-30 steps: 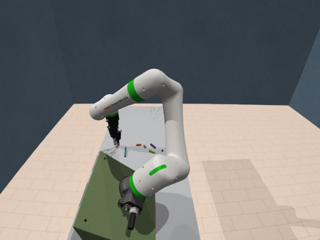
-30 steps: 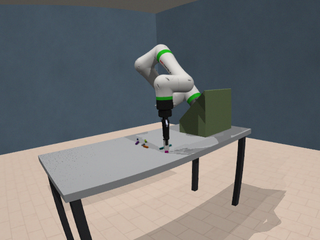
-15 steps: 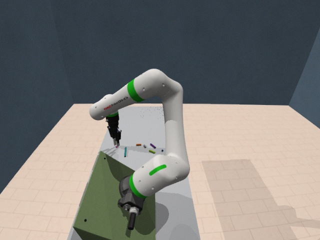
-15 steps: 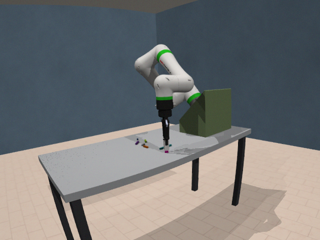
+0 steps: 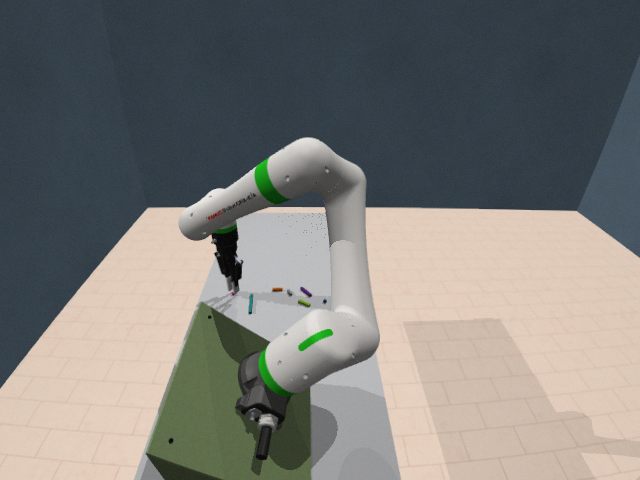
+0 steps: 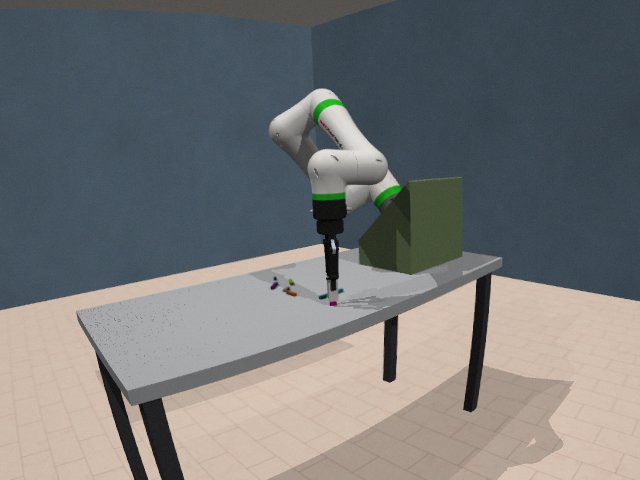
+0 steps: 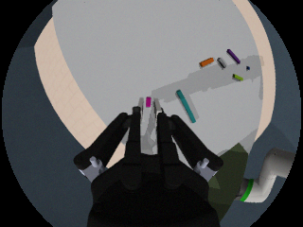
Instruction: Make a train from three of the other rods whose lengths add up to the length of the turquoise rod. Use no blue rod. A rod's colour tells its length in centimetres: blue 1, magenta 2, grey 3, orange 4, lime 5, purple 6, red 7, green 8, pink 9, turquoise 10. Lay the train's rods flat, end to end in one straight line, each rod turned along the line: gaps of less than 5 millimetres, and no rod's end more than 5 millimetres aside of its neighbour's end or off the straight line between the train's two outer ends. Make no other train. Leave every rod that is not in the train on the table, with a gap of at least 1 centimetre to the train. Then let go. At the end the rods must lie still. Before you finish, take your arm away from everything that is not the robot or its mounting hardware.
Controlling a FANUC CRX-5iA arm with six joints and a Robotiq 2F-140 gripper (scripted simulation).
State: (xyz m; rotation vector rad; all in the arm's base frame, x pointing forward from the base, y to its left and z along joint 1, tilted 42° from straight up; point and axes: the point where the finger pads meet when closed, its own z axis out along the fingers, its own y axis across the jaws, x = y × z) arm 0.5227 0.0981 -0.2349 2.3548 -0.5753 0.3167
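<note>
My gripper is now 5 cm above the magenta rod. The rest, counted from my hand: orange rod 17 cm to the right, 5 cm below, 4 cm ahead; grey rod 22 cm to the right, 5 cm below, 2 cm ahead; turquoise rod 8 cm to the right, 5 cm below, 5 cm behind.
</note>
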